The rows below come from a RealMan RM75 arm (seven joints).
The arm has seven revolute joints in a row. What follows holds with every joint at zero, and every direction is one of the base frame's. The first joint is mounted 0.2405 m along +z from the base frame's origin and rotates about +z. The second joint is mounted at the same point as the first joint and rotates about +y. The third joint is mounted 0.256 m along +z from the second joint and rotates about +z. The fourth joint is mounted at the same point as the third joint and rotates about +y. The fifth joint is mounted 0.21 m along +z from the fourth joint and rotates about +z. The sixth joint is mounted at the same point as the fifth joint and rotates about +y. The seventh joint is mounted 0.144 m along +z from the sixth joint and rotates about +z. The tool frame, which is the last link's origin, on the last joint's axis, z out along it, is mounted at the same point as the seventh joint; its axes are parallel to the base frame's.
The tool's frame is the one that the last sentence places.
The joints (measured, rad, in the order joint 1, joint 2, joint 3, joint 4, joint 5, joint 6, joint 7), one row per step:
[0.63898 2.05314 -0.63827 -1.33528 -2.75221 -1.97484 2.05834]
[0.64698 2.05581 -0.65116 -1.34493 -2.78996 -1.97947 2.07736]
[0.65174 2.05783 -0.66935 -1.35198 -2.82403 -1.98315 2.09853]
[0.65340 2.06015 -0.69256 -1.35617 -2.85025 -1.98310 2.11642]
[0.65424 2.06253 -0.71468 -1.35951 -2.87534 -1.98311 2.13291]
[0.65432 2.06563 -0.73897 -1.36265 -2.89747 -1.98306 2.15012]
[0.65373 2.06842 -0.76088 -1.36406 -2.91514 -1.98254 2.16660]
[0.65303 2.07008 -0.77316 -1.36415 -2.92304 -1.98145 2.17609]
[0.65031 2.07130 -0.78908 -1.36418 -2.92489 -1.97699 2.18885]
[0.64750 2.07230 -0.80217 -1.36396 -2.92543 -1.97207 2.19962]
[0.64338 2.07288 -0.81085 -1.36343 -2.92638 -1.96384 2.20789]
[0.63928 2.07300 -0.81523 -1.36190 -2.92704 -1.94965 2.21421]
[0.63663 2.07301 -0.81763 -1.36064 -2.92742 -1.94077 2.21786]
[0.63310 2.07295 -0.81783 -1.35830 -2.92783 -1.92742 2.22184]
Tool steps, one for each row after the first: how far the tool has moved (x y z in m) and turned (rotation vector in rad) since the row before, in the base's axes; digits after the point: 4 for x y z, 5 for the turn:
[-0.0005 0.0003 0.0005 -0.00571 -0.03555 -0.02188]
[0.0000 -0.0001 -0.0001 -0.00736 -0.03512 -0.02329]
[0.0000 -0.0001 -0.0012 -0.00915 -0.03191 -0.01632]
[0.0002 -0.0003 -0.0012 -0.00858 -0.03053 -0.01565]
[-0.0002 -0.0003 -0.0018 -0.00930 -0.02892 -0.01387]
[-0.0001 -0.0004 -0.0019 -0.00779 -0.02399 -0.01288]
[-0.0001 -0.0002 -0.0013 -0.00386 -0.01174 -0.00660]
[-0.0002 0.0001 -0.0017 -0.00162 -0.00961 -0.00488]
[0.0000 0.0001 -0.0015 -0.00026 -0.00726 -0.00377]
[0.0010 0.0002 -0.0009 0.00437 -0.00646 -0.00376]
[0.0016 0.0009 -0.0003 0.01090 -0.00556 -0.00163]
[0.0011 0.0005 -0.0002 0.00672 -0.00321 -0.00116]
[0.0018 0.0008 0.0000 0.01144 -0.00292 -0.00184]

